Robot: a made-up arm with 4 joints. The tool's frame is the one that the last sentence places. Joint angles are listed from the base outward.
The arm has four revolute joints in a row. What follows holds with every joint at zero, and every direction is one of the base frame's. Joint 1 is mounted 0.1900 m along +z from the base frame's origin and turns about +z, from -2.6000 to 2.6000 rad. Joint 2 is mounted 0.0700 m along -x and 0.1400 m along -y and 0.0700 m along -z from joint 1 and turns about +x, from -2.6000 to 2.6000 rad. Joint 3 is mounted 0.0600 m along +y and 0.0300 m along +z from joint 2 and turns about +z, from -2.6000 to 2.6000 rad. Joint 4 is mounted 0.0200 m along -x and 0.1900 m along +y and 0.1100 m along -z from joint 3 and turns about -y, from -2.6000 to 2.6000 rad. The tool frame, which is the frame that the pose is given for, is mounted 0.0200 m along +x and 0.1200 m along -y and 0.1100 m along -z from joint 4; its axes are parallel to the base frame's.
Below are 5 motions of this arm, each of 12 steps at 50 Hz.
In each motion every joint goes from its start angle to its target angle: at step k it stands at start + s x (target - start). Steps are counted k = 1, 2, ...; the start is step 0. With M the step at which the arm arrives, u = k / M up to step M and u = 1 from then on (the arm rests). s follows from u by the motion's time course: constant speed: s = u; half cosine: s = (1 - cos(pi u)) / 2; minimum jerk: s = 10 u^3 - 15 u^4 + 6 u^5.
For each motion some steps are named. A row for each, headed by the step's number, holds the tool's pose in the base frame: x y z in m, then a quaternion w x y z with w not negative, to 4 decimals.
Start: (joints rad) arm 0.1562 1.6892 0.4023 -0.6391
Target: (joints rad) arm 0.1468 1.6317 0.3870 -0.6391
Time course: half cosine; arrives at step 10
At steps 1, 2, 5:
1: -0.1637 0.0022 0.2376 0.6353 0.6466 0.1137 0.4067
2: -0.1638 0.0028 0.2370 0.6368 0.6454 0.1145 0.4061
5: -0.1639 0.0061 0.2336 0.6449 0.6384 0.1191 0.4029

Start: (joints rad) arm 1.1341 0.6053 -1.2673 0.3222
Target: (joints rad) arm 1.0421 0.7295 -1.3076 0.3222
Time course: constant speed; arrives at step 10
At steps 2, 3, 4, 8, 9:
2: -0.0003 0.0077 0.0045 0.9817 0.0999 0.1326 -0.0931
3: -0.0013 0.0082 0.0061 0.9801 0.1019 0.1381 -0.0995
4: -0.0023 0.0087 0.0077 0.9785 0.1038 0.1436 -0.1060
8: -0.0060 0.0108 0.0143 0.9710 0.1118 0.1655 -0.1315
9: -0.0068 0.0113 0.0160 0.9689 0.1139 0.1709 -0.1379

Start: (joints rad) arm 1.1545 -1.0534 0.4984 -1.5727
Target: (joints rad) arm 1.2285 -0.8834 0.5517 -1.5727
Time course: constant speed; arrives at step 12
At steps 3, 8, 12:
3: 0.0946 -0.2759 0.0184 0.5227 -0.7856 0.3012 0.1371
8: 0.0981 -0.2708 0.0175 0.5120 -0.7840 0.3023 0.1782
12: 0.1008 -0.2667 0.0169 0.5024 -0.7821 0.3024 0.2109

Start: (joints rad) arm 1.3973 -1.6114 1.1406 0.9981
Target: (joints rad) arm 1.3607 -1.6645 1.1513 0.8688
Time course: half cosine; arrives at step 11
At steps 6, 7, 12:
6: 0.2566 -0.1534 -0.0319 0.1483 -0.3612 -0.1675 0.9053
7: 0.2585 -0.1557 -0.0299 0.1510 -0.3729 -0.1645 0.9006
12: 0.2622 -0.1608 -0.0253 0.1566 -0.3977 -0.1578 0.8902

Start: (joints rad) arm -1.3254 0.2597 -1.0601 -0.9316
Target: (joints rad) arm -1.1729 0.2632 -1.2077 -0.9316
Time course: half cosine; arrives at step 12
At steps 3, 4, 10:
3: 0.0568 0.0710 0.0096 0.3337 0.5290 0.1517 -0.7653
4: 0.0559 0.0701 0.0096 0.3330 0.5293 0.1536 -0.7650
10: 0.0509 0.0639 0.0094 0.3284 0.5306 0.1662 -0.7636

